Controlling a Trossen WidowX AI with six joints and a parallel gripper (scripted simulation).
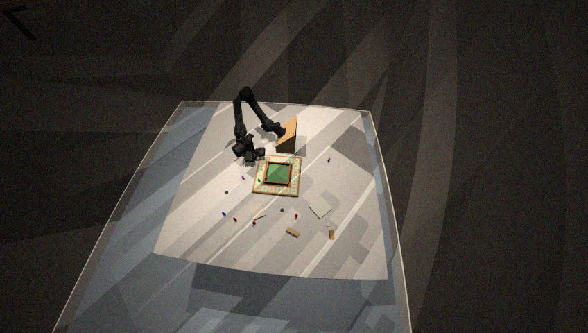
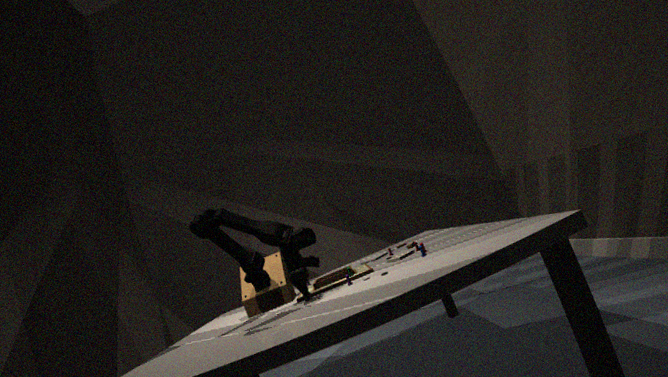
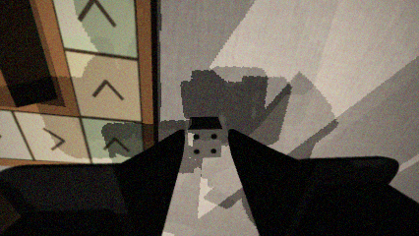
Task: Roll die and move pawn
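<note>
Right now my gripper tip is 17 cm short of the green pawn, 6 cm to the right of it and 2 cm below it. The rest, counted from my gripper tip: green dice tray (11 cm ahead, 18 cm to the left); flat pale card (33 cm ahead, 44 cm to the left, 1 cm below); white die (right at my gripper tip).
</note>
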